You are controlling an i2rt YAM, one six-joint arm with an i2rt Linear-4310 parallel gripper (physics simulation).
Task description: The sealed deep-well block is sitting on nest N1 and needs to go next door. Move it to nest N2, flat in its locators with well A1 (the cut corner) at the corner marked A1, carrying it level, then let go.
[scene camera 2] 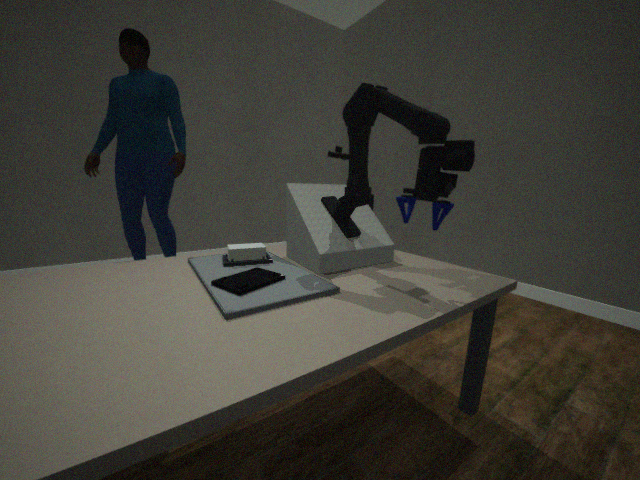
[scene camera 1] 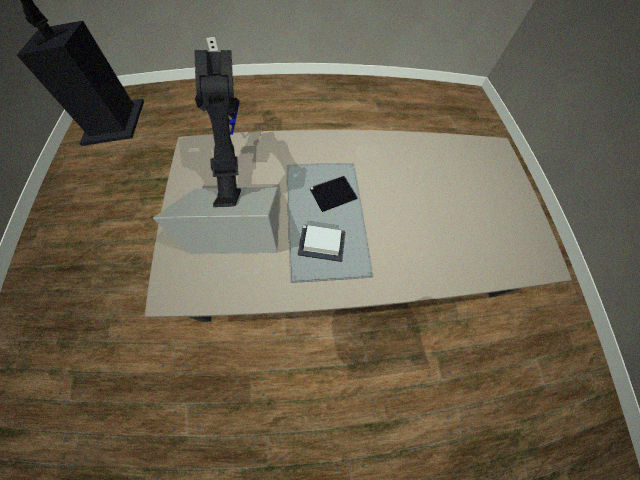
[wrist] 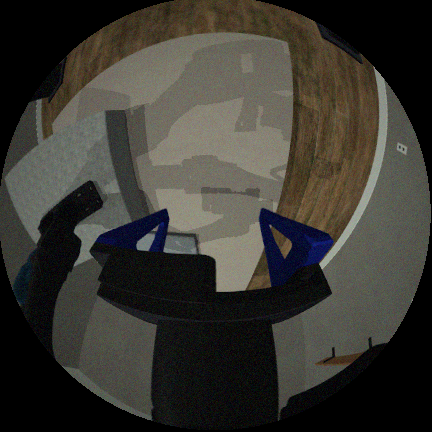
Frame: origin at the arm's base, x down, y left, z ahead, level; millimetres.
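Seen in the pictures: gripper, fingertip midpoint: (scene camera 2: 419,226) (scene camera 1: 232,126) (wrist: 213,213); arm's base, origin of the base link: (scene camera 2: 340,216) (scene camera 1: 228,198) (wrist: 68,211).
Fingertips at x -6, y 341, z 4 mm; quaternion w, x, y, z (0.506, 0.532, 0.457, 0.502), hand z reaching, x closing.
Observation:
Pixels of each thing's middle, then the offset from my fingertips to it. Level surfaces: height alone.
- white sealed deep-well block, body centre: (scene camera 1: 322,240) (scene camera 2: 246,251) dx +128, dy -479, dz +312 mm
- dark nest, body centre: (scene camera 2: 246,257) (scene camera 1: 322,242) dx +150, dy -479, dz +312 mm
- beige table, its level: dx +174 mm
The white sealed deep-well block (scene camera 1: 322,239) (scene camera 2: 246,252) sits on a dark nest (scene camera 1: 320,256) (scene camera 2: 247,262). A second, black nest (scene camera 1: 333,193) (scene camera 2: 248,281) lies beside it with nothing on it, turned at an angle. The nest labels, the cut corner and the A1 mark are too small to read. My gripper (scene camera 2: 420,225) (wrist: 213,213) has blue fingers, stands wide open and empty, and points down. It hangs high over the table's end, on the far side of the grey base from the block. In scene camera 1 the arm hides most of it.
Both nests stand on a blue-grey board (scene camera 1: 330,272) (scene camera 2: 230,311), whose corner shows in the wrist view. The arm stands on a grey sloped base (scene camera 1: 222,235) (scene camera 2: 356,258) next to that board on the beige table (scene camera 1: 454,206) (scene camera 2: 129,335). A person (scene camera 2: 142,124) stands behind the table.

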